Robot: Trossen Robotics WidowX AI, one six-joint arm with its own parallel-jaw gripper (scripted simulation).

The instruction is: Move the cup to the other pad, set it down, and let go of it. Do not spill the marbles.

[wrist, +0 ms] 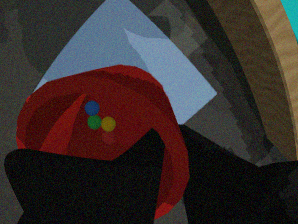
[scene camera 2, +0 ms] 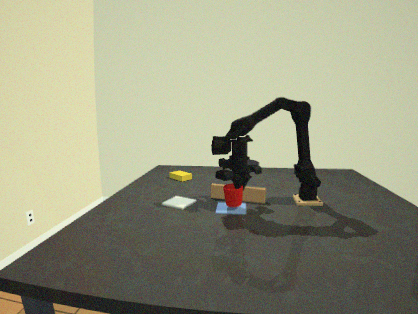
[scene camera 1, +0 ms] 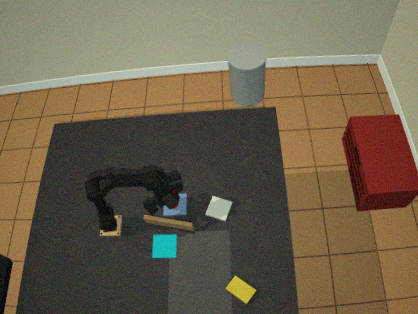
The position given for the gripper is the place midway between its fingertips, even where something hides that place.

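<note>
The gripper (scene camera 2: 239, 193) is visible, also as the gripper (wrist: 169, 132). A red cup (wrist: 53, 119) is present too.
</note>
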